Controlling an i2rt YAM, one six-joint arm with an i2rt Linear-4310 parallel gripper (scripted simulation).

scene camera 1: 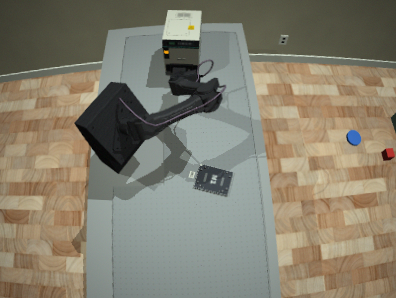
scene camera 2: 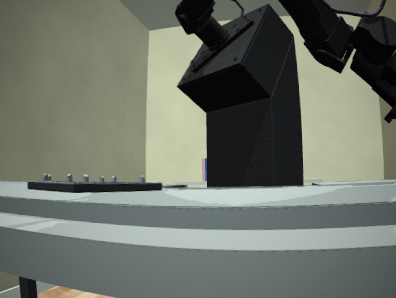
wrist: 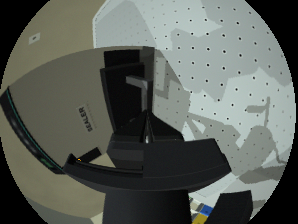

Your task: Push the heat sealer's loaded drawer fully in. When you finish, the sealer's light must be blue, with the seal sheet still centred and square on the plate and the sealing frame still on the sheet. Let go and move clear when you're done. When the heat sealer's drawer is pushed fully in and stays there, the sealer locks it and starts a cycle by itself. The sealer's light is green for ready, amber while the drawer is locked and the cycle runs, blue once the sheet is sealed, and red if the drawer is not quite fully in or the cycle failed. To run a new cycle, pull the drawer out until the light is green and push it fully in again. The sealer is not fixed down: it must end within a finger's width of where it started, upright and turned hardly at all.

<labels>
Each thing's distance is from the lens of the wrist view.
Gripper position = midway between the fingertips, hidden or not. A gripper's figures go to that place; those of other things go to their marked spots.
my gripper [wrist: 147, 113]: 0.13 m
heat sealer [wrist: 72, 104]: 0.13 m
</labels>
